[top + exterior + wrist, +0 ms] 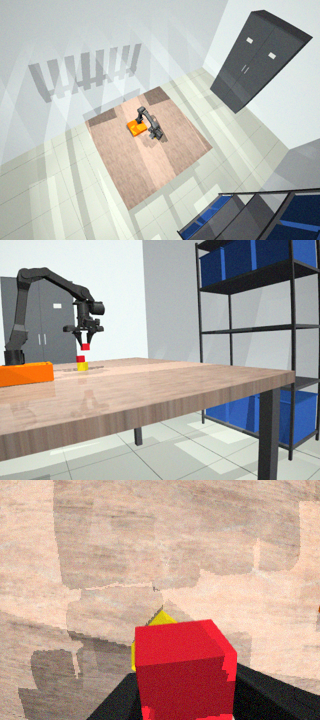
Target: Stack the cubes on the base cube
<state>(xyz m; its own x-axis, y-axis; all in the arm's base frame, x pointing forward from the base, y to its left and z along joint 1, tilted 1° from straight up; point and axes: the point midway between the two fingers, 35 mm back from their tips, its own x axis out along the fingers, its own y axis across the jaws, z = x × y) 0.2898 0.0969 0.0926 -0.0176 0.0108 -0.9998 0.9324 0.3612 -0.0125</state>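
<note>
Now: the yellow base cube 20 mm behind my gripper tip, 30 mm to the left of it and 100 mm below it. From my gripper tip the other things lie so: red cube: right at my gripper tip.
</note>
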